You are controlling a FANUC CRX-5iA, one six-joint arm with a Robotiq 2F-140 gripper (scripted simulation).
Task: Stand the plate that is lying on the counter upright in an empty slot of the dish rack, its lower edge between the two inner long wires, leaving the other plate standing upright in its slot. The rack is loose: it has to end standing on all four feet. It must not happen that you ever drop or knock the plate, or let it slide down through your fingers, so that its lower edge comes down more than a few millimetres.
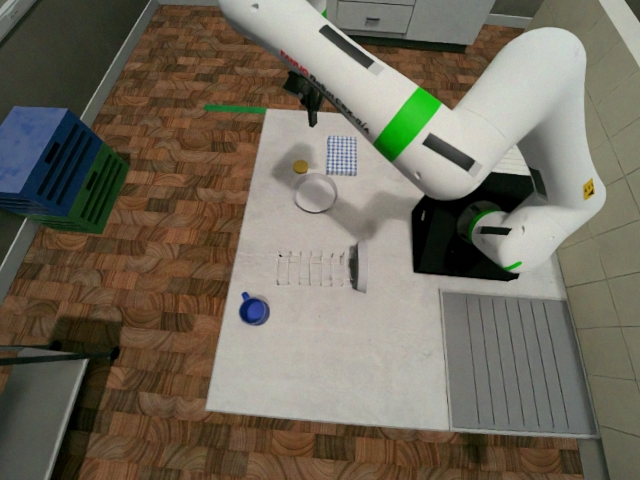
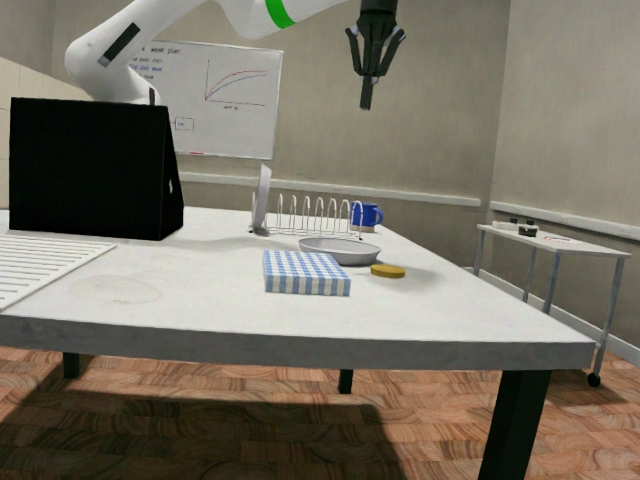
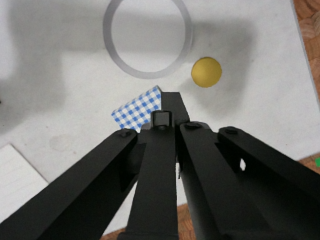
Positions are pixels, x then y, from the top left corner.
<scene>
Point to a ribbed draining board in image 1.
513,365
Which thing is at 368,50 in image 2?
The gripper.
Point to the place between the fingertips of the gripper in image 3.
At 169,107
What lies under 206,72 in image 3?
A yellow disc.
</scene>
